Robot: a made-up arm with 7 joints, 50 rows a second.
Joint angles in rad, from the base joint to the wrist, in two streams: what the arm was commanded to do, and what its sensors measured. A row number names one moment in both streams.
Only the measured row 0 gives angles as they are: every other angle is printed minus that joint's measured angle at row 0.
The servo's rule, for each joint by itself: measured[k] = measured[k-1] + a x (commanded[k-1-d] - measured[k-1]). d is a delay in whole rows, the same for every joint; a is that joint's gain. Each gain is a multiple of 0.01, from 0.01 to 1. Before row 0 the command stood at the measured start. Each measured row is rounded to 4 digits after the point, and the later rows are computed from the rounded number. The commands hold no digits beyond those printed.
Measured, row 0:
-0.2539 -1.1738 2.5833 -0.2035 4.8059 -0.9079 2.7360
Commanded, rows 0 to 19:
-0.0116 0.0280 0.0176 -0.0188 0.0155 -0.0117 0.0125
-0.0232 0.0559 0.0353 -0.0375 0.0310 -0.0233 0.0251
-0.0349 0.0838 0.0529 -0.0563 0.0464 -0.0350 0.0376
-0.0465 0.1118 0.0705 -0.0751 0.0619 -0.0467 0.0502
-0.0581 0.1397 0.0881 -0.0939 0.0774 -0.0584 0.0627
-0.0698 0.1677 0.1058 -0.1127 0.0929 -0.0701 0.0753
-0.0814 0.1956 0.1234 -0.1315 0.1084 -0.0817 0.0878
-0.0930 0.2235 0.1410 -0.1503 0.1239 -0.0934 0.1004
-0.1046 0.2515 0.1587 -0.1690 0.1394 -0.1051 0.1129
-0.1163 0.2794 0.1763 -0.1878 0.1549 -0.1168 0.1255
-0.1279 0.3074 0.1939 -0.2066 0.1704 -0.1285 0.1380
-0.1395 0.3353 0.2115 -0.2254 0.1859 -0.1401 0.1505
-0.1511 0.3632 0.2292 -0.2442 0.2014 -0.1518 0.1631
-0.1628 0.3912 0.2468 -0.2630 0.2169 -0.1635 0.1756
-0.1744 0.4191 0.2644 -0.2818 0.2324 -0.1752 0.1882
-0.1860 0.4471 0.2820 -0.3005 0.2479 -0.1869 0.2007
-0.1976 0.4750 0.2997 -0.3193 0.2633 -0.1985 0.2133
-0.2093 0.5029 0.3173 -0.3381 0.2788 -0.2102 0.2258
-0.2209 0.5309 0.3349 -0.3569 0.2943 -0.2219 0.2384
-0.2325 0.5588 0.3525 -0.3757 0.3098 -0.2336 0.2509
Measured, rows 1 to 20:
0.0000 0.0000 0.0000 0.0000 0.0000 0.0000 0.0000
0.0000 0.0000 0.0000 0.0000 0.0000 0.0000 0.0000
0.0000 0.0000 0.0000 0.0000 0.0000 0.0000 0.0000
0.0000 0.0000 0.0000 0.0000 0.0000 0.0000 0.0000
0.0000 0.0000 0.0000 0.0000 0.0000 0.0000 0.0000
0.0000 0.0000 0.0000 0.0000 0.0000 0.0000 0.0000
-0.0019 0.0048 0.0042 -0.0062 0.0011 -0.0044 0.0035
-0.0053 0.0135 0.0117 -0.0165 0.0032 -0.0116 0.0095
-0.0100 0.0255 0.0216 -0.0296 0.0062 -0.0205 0.0174
-0.0158 0.0402 0.0333 -0.0446 0.0101 -0.0305 0.0266
-0.0226 0.0571 0.0465 -0.0609 0.0148 -0.0411 0.0367
-0.0302 0.0759 0.0607 -0.0780 0.0203 -0.0521 0.0475
-0.0384 0.0962 0.0757 -0.0957 0.0265 -0.0633 0.0588
-0.0471 0.1178 0.0914 -0.1137 0.0333 -0.0747 0.0704
-0.0563 0.1405 0.1076 -0.1319 0.0407 -0.0863 0.0823
-0.0659 0.1641 0.1241 -0.1503 0.0487 -0.0979 0.0944
-0.0758 0.1885 0.1409 -0.1689 0.0572 -0.1095 0.1066
-0.0860 0.2135 0.1578 -0.1875 0.0662 -0.1211 0.1189
-0.0964 0.2389 0.1749 -0.2062 0.0757 -0.1328 0.1313
-0.1070 0.2648 0.1922 -0.2249 0.0856 -0.1445 0.1437
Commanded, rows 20 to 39:
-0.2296 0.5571 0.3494 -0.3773 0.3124 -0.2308 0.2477
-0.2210 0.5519 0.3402 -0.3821 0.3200 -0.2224 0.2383
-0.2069 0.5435 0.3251 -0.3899 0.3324 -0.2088 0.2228
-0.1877 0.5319 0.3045 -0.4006 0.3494 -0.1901 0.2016
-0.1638 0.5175 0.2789 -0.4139 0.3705 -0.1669 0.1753
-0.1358 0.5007 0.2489 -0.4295 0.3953 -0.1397 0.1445
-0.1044 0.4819 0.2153 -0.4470 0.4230 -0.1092 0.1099
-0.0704 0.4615 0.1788 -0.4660 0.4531 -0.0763 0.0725
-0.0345 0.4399 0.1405 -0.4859 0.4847 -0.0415 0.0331
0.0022 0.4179 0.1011 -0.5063 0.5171 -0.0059 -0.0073
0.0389 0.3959 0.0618 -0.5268 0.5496 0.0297 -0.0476
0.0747 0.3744 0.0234 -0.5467 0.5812 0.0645 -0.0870
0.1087 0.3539 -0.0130 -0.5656 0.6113 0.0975 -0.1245
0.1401 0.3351 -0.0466 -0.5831 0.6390 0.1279 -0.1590
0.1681 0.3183 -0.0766 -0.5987 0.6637 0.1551 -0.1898
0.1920 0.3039 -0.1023 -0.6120 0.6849 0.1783 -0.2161
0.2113 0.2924 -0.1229 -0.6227 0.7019 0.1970 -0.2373
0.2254 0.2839 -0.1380 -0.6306 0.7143 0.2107 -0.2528
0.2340 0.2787 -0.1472 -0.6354 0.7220 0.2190 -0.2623
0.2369 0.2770 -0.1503 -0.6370 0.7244 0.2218 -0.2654
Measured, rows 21 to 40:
-0.1178 0.2910 0.2095 -0.2437 0.0959 -0.1562 0.1562
-0.1287 0.3175 0.2269 -0.2624 0.1065 -0.1679 0.1687
-0.1397 0.3443 0.2444 -0.2812 0.1175 -0.1795 0.1812
-0.1508 0.3713 0.2619 -0.3000 0.1288 -0.1912 0.1937
-0.1620 0.3984 0.2794 -0.3188 0.1404 -0.2029 0.2062
-0.1733 0.4257 0.2969 -0.3376 0.1523 -0.2146 0.2187
-0.1823 0.4480 0.3095 -0.3507 0.1635 -0.2208 0.2268
-0.1885 0.4657 0.3169 -0.3611 0.1745 -0.2214 0.2300
-0.1914 0.4789 0.3189 -0.3706 0.1856 -0.2166 0.2280
-0.1908 0.4879 0.3154 -0.3805 0.1971 -0.2065 0.2206
-0.1865 0.4929 0.3066 -0.3915 0.2092 -0.1915 0.2079
-0.1784 0.4942 0.2928 -0.4040 0.2222 -0.1718 0.1901
-0.1666 0.4921 0.2742 -0.4182 0.2363 -0.1480 0.1676
-0.1512 0.4869 0.2513 -0.4340 0.2515 -0.1208 0.1410
-0.1325 0.4789 0.2247 -0.4511 0.2678 -0.0907 0.1108
-0.1109 0.4685 0.1950 -0.4693 0.2853 -0.0585 0.0777
-0.0869 0.4562 0.1630 -0.4883 0.3038 -0.0250 0.0426
-0.0610 0.4423 0.1295 -0.5076 0.3232 0.0090 0.0063
-0.0338 0.4273 0.0953 -0.5267 0.3434 0.0426 -0.0303
-0.0060 0.4116 0.0612 -0.5453 0.3641 0.0750 -0.0663

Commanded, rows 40 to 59:
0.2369 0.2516 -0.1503 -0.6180 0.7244 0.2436 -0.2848
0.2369 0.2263 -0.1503 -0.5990 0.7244 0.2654 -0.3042
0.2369 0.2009 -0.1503 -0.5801 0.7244 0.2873 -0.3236
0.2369 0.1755 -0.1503 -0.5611 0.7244 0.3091 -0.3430
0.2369 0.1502 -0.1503 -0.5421 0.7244 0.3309 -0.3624
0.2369 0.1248 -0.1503 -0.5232 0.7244 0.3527 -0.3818
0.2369 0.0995 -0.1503 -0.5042 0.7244 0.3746 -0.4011
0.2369 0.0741 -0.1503 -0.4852 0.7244 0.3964 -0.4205
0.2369 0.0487 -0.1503 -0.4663 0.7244 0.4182 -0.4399
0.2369 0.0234 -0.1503 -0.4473 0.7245 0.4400 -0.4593
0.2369 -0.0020 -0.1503 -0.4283 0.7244 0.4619 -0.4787
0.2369 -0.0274 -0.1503 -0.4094 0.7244 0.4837 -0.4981
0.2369 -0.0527 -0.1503 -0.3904 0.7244 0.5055 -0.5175
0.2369 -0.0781 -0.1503 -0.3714 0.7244 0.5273 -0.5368
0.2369 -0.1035 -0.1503 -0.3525 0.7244 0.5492 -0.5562
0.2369 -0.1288 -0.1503 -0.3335 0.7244 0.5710 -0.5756
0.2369 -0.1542 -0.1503 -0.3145 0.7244 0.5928 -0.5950
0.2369 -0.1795 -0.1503 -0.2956 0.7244 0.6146 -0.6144
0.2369 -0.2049 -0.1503 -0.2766 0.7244 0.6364 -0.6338
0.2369 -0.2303 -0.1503 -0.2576 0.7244 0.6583 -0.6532
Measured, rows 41 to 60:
0.0219 0.3957 0.0281 -0.5629 0.3851 0.1054 -0.1009
0.0491 0.3801 -0.0032 -0.5791 0.4061 0.1331 -0.1332
0.0751 0.3652 -0.0319 -0.5935 0.4268 0.1574 -0.1623
0.0991 0.3514 -0.0574 -0.6057 0.4469 0.1777 -0.1876
0.1207 0.3390 -0.0790 -0.6155 0.4662 0.1934 -0.2085
0.1393 0.3285 -0.0961 -0.6226 0.4843 0.2042 -0.2244
0.1549 0.3154 -0.1091 -0.6211 0.5011 0.2192 -0.2413
0.1680 0.3003 -0.1190 -0.6138 0.5167 0.2368 -0.2589
0.1790 0.2834 -0.1265 -0.6027 0.5312 0.2560 -0.2770
0.1883 0.2651 -0.1322 -0.5890 0.5447 0.2762 -0.2955
0.1961 0.2456 -0.1365 -0.5735 0.5573 0.2970 -0.3142
0.2026 0.2251 -0.1398 -0.5569 0.5690 0.3182 -0.3331
0.2081 0.2037 -0.1423 -0.5395 0.5799 0.3396 -0.3521
0.2127 0.1817 -0.1442 -0.5216 0.5900 0.3612 -0.3713
0.2166 0.1591 -0.1457 -0.5034 0.5994 0.3829 -0.3905
0.2198 0.1360 -0.1468 -0.4849 0.6082 0.4046 -0.4098
0.2225 0.1125 -0.1476 -0.4662 0.6163 0.4264 -0.4291
0.2248 0.0887 -0.1482 -0.4475 0.6239 0.4482 -0.4484
0.2267 0.0647 -0.1487 -0.4287 0.6309 0.4700 -0.4677
0.2283 0.0404 -0.1491 -0.4098 0.6374 0.4918 -0.4870

